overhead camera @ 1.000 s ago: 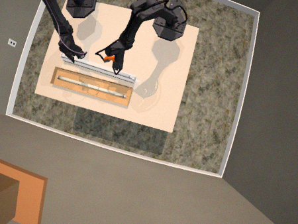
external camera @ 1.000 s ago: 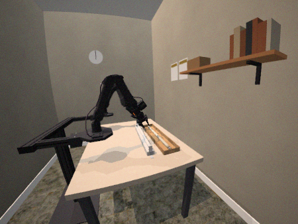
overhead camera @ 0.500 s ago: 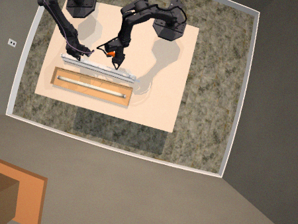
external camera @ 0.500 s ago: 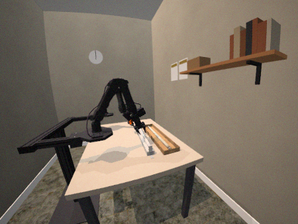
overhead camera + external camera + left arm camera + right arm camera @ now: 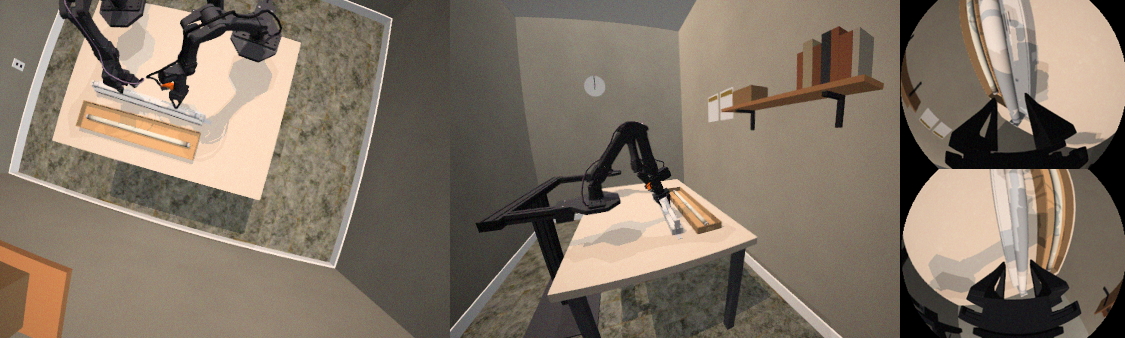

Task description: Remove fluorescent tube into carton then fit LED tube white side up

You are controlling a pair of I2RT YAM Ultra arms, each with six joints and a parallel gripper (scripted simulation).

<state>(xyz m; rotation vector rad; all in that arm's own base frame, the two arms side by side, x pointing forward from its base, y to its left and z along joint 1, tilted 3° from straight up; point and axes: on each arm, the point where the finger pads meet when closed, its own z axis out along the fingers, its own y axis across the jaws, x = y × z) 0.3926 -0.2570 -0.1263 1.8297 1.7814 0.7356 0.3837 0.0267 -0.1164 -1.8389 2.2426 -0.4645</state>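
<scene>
Now: the LED tube 20 mm ahead of my right hand, 120 mm to the left of it and 20 mm below it. The rest, counted from my right hand: carton (180 mm ahead, 100 mm to the left, 70 mm below); then light fixture (20 mm ahead, 120 mm to the left, 30 mm below); then old fluorescent tube (180 mm ahead, 100 mm to the left, 70 mm below).
</scene>
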